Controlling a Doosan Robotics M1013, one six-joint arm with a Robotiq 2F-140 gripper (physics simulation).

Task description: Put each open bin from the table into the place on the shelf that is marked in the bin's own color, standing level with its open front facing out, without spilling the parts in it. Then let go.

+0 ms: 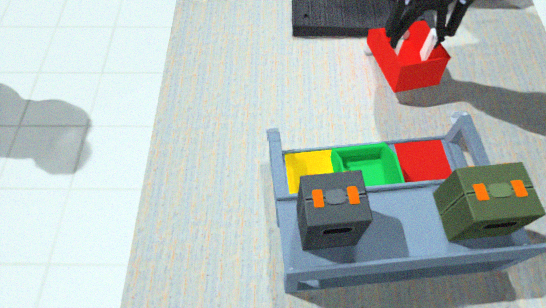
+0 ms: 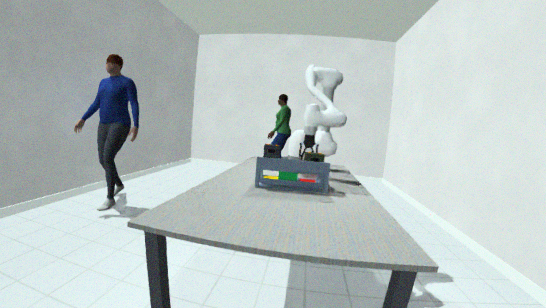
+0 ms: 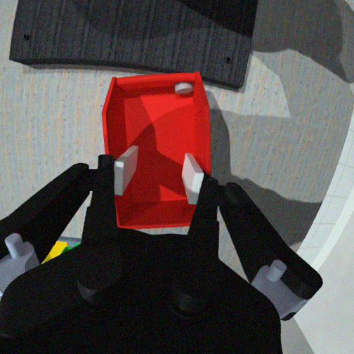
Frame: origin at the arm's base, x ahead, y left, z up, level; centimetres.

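Where they show: gripper, fingertip midpoint: (image 1: 407,57).
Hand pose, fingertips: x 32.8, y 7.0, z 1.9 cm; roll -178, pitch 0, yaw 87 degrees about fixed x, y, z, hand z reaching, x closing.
Things, the pixels of their top centre, and the offset from my fingertips. "spot": a spot on its surface instead. Level surfaces: height alone.
- red bin at a spot on its surface: (image 1: 419,74) spot: dy +0.6, dx +6.3, dz +1.9 cm
- grey part at its top centre: (image 1: 368,48) dy -6.2, dx -7.1, dz -4.3 cm
- green bin at a spot on its surface: (image 1: 370,167) spot: dy -11.0, dx +23.6, dz -4.4 cm
- shelf at a spot on its surface: (image 1: 422,230) spot: dy -7.5, dx +39.4, dz +4.9 cm
- dark grey toolbox at its top centre: (image 1: 335,196) (image 2: 272,144) dy -22.5, dx +37.8, dz +17.1 cm
- olive toolbox at its top centre: (image 1: 500,189) (image 2: 314,152) dy +0.6, dx +37.0, dz +14.6 cm
- table at its surface level: dz -5.3 cm
The red bin (image 1: 419,74) (image 3: 160,127) is low at the table behind the shelf; whether it rests there or is slightly tilted I cannot tell. My gripper (image 1: 415,47) (image 2: 309,150) (image 3: 160,160) is inside it, its white pads spread outward against the side walls, holding it from within. One grey round part (image 3: 183,88) lies at its far end. Another grey part (image 1: 368,50) is outside on the table, partly hidden by the bin. The green bin (image 1: 370,167) (image 2: 288,176) stands in the shelf (image 1: 422,230) (image 2: 295,164) between the bare yellow place (image 1: 310,165) and bare red place (image 1: 424,160).
A dark grey toolbox (image 1: 335,210) (image 2: 272,150) and an olive toolbox (image 1: 492,200) (image 2: 314,157) stand on the shelf top. A black ribbed plate (image 1: 335,17) (image 3: 135,40) lies close behind the red bin. Two people (image 2: 116,100) (image 2: 283,117) are beyond the table (image 2: 280,220).
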